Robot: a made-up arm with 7 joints. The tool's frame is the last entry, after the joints.
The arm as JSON. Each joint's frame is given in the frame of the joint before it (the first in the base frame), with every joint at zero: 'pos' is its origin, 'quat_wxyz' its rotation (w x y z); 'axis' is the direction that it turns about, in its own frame. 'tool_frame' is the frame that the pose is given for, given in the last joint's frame.
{
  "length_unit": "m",
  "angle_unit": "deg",
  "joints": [
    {
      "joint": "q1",
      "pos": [
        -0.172,
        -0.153,
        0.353
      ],
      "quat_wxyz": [
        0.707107,
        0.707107,
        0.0,
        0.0
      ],
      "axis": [
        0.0,
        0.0,
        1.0
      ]
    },
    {
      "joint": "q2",
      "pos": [
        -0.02,
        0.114,
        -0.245
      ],
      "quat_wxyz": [
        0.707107,
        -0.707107,
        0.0,
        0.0
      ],
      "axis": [
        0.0,
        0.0,
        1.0
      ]
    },
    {
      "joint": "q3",
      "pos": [
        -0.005,
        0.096,
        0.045
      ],
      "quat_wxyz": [
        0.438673,
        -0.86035,
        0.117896,
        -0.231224
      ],
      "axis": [
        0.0,
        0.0,
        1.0
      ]
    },
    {
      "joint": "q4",
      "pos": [
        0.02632,
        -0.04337,
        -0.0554
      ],
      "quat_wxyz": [
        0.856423,
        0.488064,
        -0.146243,
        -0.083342
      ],
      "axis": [
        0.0,
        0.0,
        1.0
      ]
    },
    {
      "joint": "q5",
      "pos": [
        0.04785,
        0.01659,
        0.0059
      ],
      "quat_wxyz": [
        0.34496,
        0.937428,
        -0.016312,
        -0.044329
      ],
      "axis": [
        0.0,
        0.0,
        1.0
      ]
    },
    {
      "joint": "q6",
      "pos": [
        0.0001,
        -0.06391,
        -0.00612
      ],
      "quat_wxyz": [
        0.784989,
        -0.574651,
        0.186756,
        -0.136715
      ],
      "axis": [
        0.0,
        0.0,
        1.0
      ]
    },
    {
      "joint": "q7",
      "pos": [
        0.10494,
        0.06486,
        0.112
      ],
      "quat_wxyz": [
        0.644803,
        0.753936,
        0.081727,
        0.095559
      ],
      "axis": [
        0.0,
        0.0,
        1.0
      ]
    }
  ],
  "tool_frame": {
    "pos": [
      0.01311,
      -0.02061,
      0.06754
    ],
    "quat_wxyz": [
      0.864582,
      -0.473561,
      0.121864,
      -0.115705
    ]
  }
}
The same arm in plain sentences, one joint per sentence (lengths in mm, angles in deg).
The arm has seven revolute joints in a row. What follows holds with every joint at zero, and every direction is one of the base frame's. Joint 1 sits 172 mm along -x and 153 mm along -y and 353 mm along +z from the base frame's origin and rotates about -y. Joint 2 sits 20 mm along -x and 245 mm along +y and 114 mm along +z from joint 1 and rotates about +z. Joint 3 sits 5 mm along -x and 96 mm along +y and 45 mm along +z from joint 2 and rotates about the direction (0.501303, 0.700304, -0.508203). Joint 4 sits 5 mm along -x and 24 mm along -y and 71 mm along +z from joint 3 and rotates about the direction (-0.046102, 0.948034, 0.314811). Joint 5 sits 50 mm along +x and 6 mm along +y and 8 mm along +z from joint 4 and rotates about the direction (-0.328396, -0.905188, 0.269797). Joint 6 sits 25 mm along +x and 19 mm along -y and 56 mm along -z from joint 5 and rotates about +z. Joint 7 sits 116 mm along +x and 42 mm along +y and 112 mm along +z from joint 6 and rotates about the direction (0.048299, -0.987476, -0.150196). The tool frame, which is the frame that the pose is given for, sits 17 mm along +x and 63 mm along -y and 30 mm along -z from joint 7; its axes are the base frame's turned by roll 42.22, pitch 15.07 and yaw 11.24 deg (as in URDF: about the fixed x, then y, then z).
